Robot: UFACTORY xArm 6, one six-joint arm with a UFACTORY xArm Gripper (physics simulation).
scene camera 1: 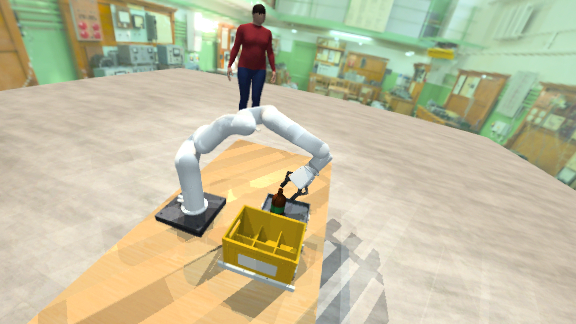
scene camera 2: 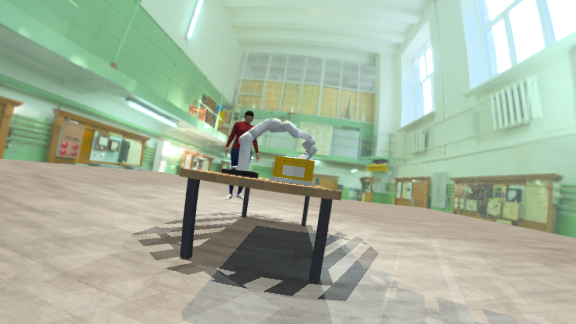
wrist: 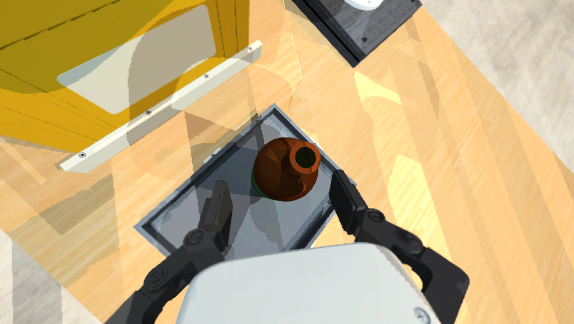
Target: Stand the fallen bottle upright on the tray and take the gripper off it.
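Where they show: gripper, fingertip midpoint: (scene camera 1: 285, 193) (wrist: 281, 187); arm's base at its link origin: (scene camera 1: 195, 206) (scene camera 2: 242, 171).
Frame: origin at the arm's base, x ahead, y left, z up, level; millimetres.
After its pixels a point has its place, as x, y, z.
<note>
The brown bottle (scene camera 1: 278, 202) {397, 98, 67} (wrist: 282, 172) {409, 129, 88} with a green label stands upright on the grey tray (scene camera 1: 297, 212) {505, 162, -31} (wrist: 185, 216) {521, 76, -32}, near one end of it. Its open mouth faces up in the wrist view. My gripper (scene camera 1: 288, 192) {423, 135, 106} (wrist: 281, 187) {423, 135, 106} is open, with its two black fingers spread wide apart. The fingers are around the upper part of the bottle or a little above it, one on each side, with gaps to the glass in the wrist view. The foot of the bottle is hidden behind the crate in scene camera 1. The bottle does not show in scene camera 2.
A yellow crate (scene camera 1: 261, 262) {401, -238, 75} (scene camera 2: 293, 162) {377, -236, 107} (wrist: 235, 22) {291, -43, 43} with compartments stands close beside the tray, with a pale rail (scene camera 1: 255, 275) {386, -246, -8} (wrist: 167, 107) {427, -44, -10} along its foot. The arm's dark base plate (scene camera 1: 212, 210) {94, 0, 4} (wrist: 370, 35) {73, 92, 1} is on the wooden table (scene camera 1: 165, 280) {73, -344, -37}. A person (scene camera 1: 256, 47) (scene camera 2: 242, 132) stands beyond the table.
</note>
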